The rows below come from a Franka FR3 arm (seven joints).
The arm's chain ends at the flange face. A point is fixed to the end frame.
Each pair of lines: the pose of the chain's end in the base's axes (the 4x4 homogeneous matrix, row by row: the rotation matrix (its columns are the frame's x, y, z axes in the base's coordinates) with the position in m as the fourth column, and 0 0 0 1 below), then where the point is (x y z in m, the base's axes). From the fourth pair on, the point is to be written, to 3 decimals.
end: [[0.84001 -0.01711 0.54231 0.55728], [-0.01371 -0.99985 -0.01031 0.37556], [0.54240 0.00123 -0.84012 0.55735], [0 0 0 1]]
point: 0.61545 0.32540 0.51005
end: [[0.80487 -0.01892 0.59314 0.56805], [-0.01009 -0.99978 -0.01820 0.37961], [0.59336 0.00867 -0.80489 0.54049], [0 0 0 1]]
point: 0.62894 0.32897 0.49731
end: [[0.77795 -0.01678 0.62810 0.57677], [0.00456 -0.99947 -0.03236 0.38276], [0.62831 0.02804 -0.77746 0.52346], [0 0 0 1]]
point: 0.63964 0.33147 0.48403
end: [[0.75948 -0.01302 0.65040 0.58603], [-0.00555 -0.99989 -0.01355 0.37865], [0.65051 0.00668 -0.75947 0.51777], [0 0 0 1]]
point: 0.650 0.328 0.479
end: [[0.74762 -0.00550 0.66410 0.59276], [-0.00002 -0.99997 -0.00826 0.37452], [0.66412 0.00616 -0.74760 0.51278], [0 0 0 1]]
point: 0.658 0.325 0.475
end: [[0.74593 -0.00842 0.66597 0.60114], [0.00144 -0.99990 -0.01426 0.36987], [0.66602 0.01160 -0.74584 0.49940], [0 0 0 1]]
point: 0.666 0.320 0.462
